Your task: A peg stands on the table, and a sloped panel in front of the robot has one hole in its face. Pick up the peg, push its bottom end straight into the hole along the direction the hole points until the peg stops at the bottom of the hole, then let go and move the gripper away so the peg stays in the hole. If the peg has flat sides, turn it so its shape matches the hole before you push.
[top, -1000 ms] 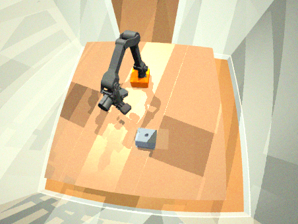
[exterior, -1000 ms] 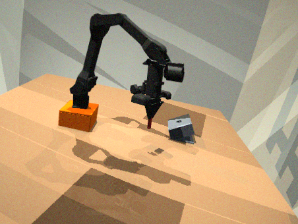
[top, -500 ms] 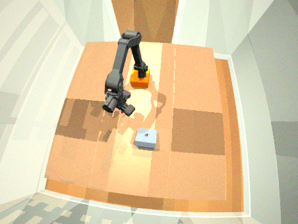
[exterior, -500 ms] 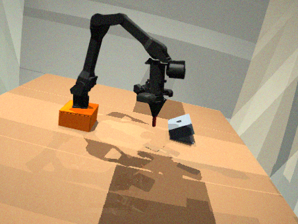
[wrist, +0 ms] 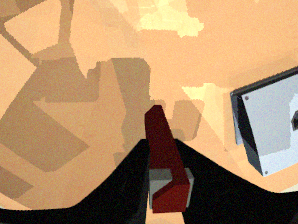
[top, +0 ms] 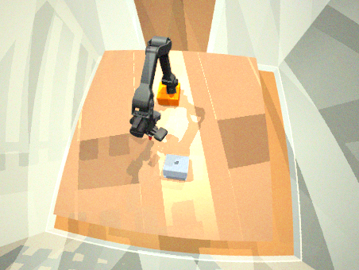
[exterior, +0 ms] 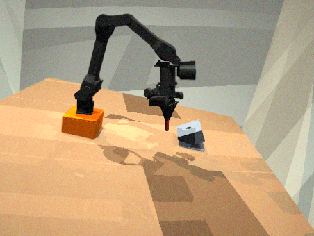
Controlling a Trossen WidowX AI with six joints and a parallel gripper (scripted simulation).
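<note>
Now: the grey sloped panel 16 cm ahead of my gripper tip, 12 cm to the left of it and 9 cm below it. Also, from my gripper tip: dark red peg (2 cm above).
</note>
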